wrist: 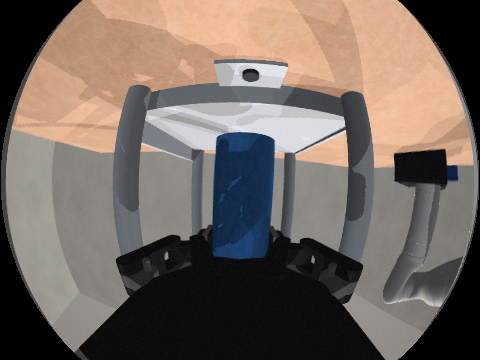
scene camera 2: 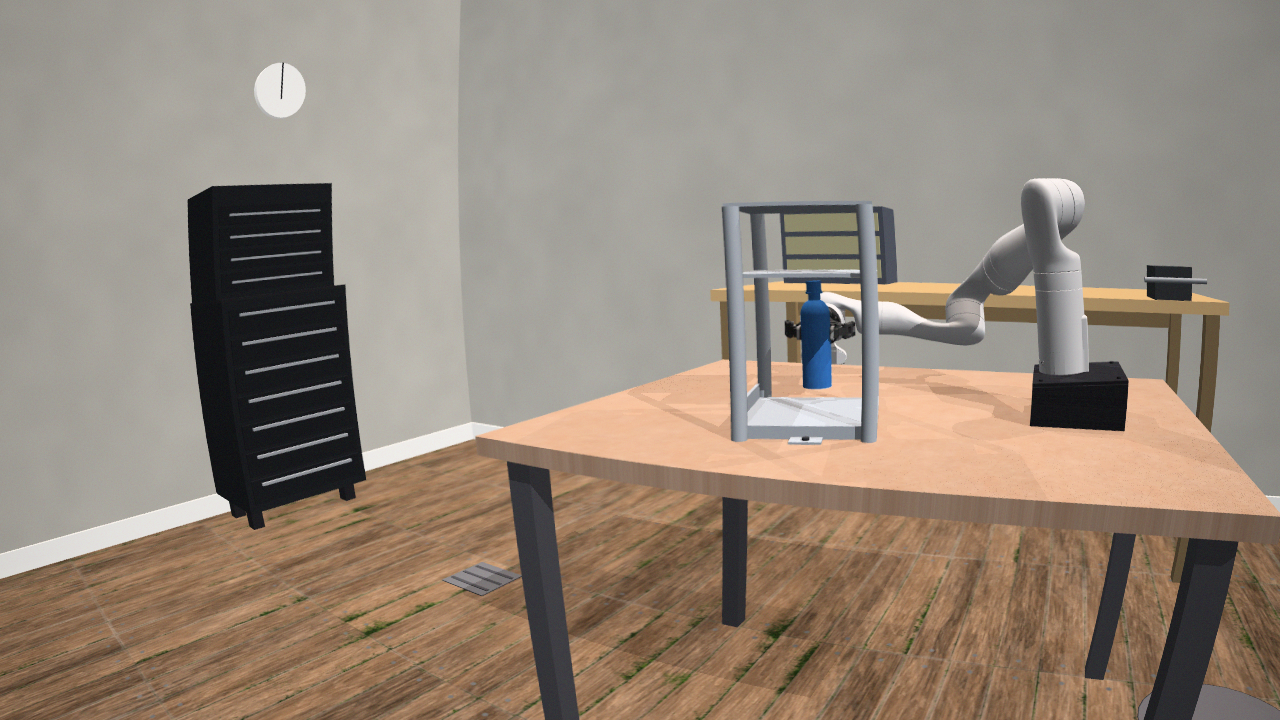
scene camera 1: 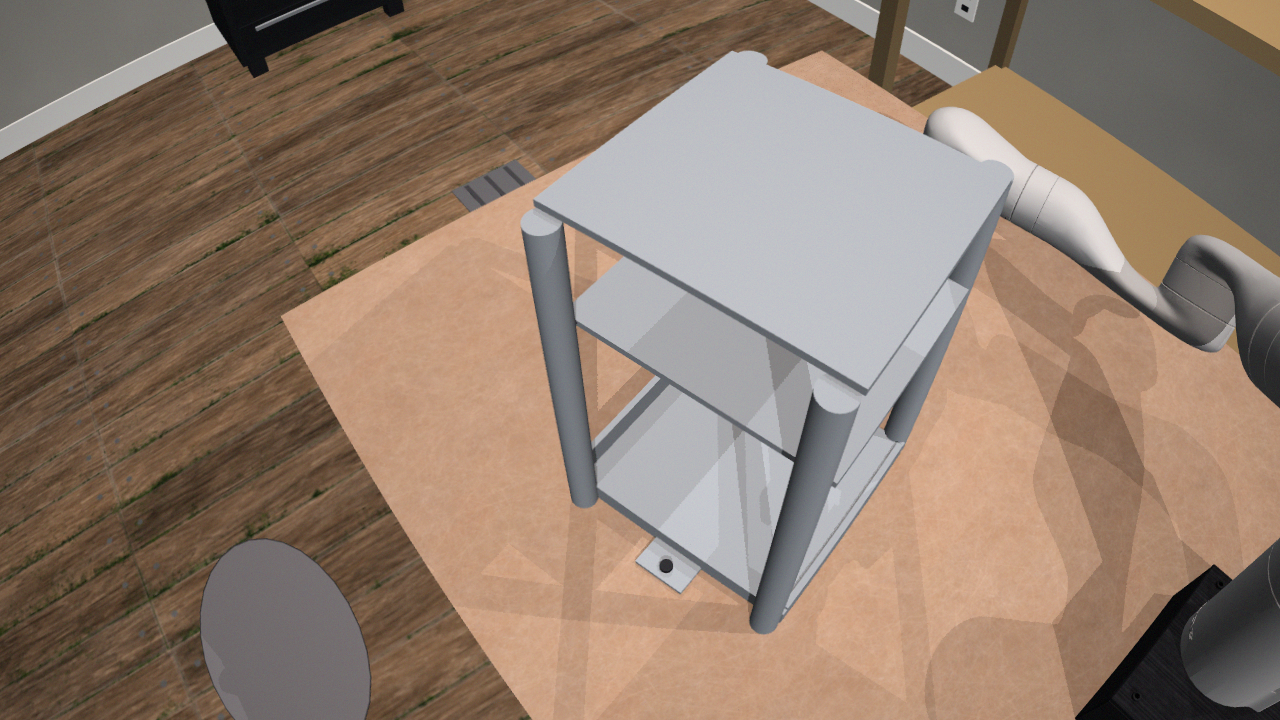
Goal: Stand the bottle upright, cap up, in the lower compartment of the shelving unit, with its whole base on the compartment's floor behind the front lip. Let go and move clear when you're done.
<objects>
same spot on shelving unit: [scene camera 2: 795, 418] = [scene camera 1: 690, 490]
</objects>
